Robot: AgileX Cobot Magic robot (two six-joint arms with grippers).
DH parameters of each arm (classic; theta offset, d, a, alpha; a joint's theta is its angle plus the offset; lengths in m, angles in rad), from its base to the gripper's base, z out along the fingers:
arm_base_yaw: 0 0.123 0 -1.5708
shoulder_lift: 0.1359 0 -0.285 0
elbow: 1.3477 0 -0.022 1.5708
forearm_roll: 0 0.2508 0 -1.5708
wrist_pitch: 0 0 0.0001 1.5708
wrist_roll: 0 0.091 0 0
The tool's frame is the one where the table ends.
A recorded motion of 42 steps. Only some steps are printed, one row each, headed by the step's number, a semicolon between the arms.
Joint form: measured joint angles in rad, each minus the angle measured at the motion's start. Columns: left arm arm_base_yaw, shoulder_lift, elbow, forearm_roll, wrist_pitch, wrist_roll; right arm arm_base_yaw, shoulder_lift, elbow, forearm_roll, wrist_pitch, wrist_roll.
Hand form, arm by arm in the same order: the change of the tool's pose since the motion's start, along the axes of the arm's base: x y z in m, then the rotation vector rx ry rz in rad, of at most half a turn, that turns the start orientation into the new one. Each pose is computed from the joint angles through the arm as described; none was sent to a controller.
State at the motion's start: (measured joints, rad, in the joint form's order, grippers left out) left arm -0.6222 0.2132 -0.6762 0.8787 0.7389 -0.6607; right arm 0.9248 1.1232 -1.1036 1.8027 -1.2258 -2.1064
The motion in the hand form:
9: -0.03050 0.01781 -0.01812 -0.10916 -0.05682 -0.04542; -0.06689 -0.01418 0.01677 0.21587 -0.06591 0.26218
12: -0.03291 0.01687 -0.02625 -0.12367 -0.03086 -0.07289; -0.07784 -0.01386 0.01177 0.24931 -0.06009 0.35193
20: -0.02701 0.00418 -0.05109 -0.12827 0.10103 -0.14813; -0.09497 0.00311 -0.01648 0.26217 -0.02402 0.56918
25: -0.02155 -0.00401 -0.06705 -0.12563 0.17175 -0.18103; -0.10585 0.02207 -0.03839 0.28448 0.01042 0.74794
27: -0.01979 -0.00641 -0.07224 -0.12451 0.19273 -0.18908; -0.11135 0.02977 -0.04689 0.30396 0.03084 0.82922
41: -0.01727 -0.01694 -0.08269 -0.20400 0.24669 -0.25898; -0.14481 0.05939 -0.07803 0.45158 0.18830 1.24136
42: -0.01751 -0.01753 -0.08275 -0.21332 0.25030 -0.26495; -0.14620 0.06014 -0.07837 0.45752 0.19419 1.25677
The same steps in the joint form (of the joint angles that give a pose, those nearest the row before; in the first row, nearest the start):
9: 0.0000 -0.1866 0.0444 -0.1006 0.0185 0.0395; 0.3560 -0.2308 0.0649 0.0000 -0.0815 0.0805
12: 0.0000 -0.2137 0.0626 -0.1586 0.0299 0.0673; 0.4493 -0.2728 0.1019 0.0000 -0.0797 0.1059
20: 0.0000 -0.2264 0.1296 -0.3133 0.0577 0.1315; 0.6022 -0.3146 0.2294 0.0000 0.0027 0.1809
25: 0.0001 -0.2264 0.1812 -0.3757 0.0585 0.1489; 0.6511 -0.3160 0.3159 0.0000 0.1525 0.2537
27: 0.0000 -0.2261 0.1985 -0.3913 0.0576 0.1519; 0.6660 -0.3158 0.3482 0.0000 0.2292 0.2883
41: -0.0001 -0.2239 0.2382 -0.4951 0.0180 0.1310; 0.6939 -0.3128 0.4649 0.0000 0.6789 0.4557
42: 0.0000 -0.2240 0.2382 -0.5051 0.0164 0.1290; 0.6941 -0.3128 0.4667 0.0000 0.6962 0.4598

